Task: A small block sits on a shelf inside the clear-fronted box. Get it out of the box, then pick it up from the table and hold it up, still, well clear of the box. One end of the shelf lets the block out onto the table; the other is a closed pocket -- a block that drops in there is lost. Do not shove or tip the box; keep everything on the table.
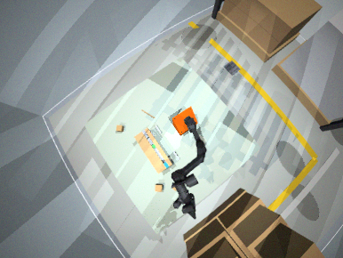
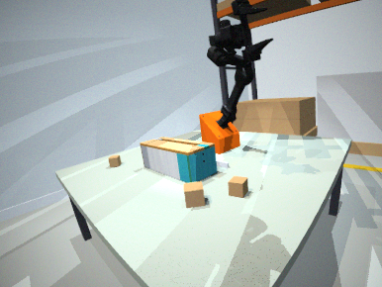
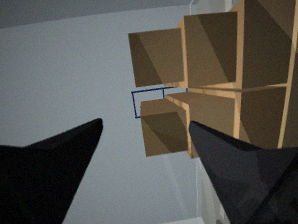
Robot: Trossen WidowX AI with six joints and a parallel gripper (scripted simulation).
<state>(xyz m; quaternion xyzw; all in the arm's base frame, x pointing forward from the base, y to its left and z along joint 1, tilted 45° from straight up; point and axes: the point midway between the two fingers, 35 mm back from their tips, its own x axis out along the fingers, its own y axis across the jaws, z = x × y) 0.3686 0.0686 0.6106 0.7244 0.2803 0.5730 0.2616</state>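
The green block is 3 cm behind my gripper tip, 52 cm to the right of it and 42 cm below it. Round my gripper tip: thin stick 17 cm behind, 83 cm to the right, 50 cm below; box 4 cm behind, 49 cm to the right, 44 cm below.
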